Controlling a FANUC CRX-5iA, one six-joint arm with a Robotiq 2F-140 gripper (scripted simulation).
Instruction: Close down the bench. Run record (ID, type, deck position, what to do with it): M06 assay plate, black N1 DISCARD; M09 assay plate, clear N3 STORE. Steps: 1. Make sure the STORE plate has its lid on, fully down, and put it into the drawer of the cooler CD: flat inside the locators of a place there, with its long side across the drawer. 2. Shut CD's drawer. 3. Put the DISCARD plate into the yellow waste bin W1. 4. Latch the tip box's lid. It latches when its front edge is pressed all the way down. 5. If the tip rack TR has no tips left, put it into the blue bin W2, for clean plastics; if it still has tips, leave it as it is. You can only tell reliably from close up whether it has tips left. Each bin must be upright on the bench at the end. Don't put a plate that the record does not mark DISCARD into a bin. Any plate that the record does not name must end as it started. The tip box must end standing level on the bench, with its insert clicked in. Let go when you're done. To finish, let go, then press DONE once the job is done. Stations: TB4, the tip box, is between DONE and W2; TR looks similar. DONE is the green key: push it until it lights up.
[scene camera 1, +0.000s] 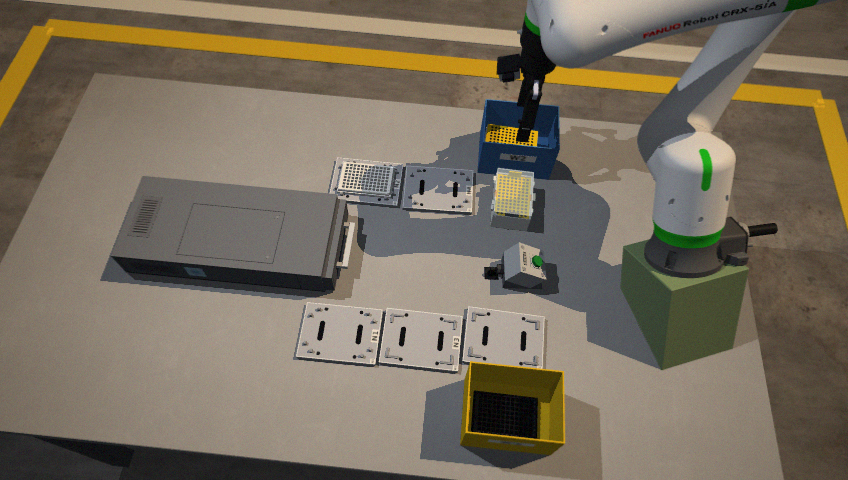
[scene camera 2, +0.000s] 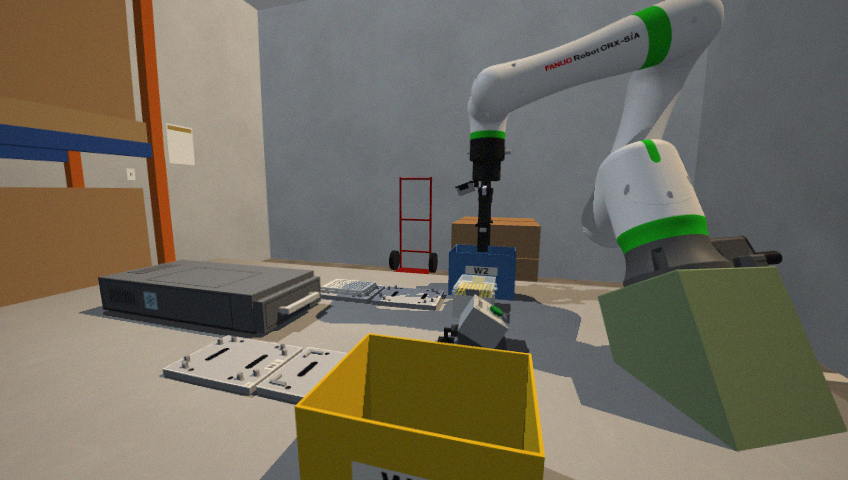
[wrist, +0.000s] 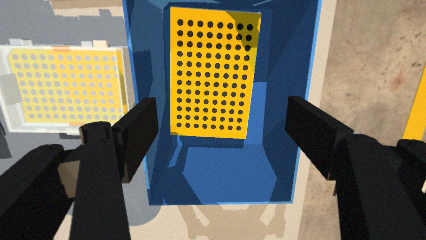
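Gripper (scene camera 1: 522, 122), (scene camera 2: 483, 248), (wrist: 222, 114). A blue bin W2 (scene camera 1: 540, 159), (scene camera 2: 500, 262), (wrist: 262, 169). A cooler CD (scene camera 1: 242, 234), (scene camera 2: 220, 295); in the wrist view the cooler CD is out of frame.
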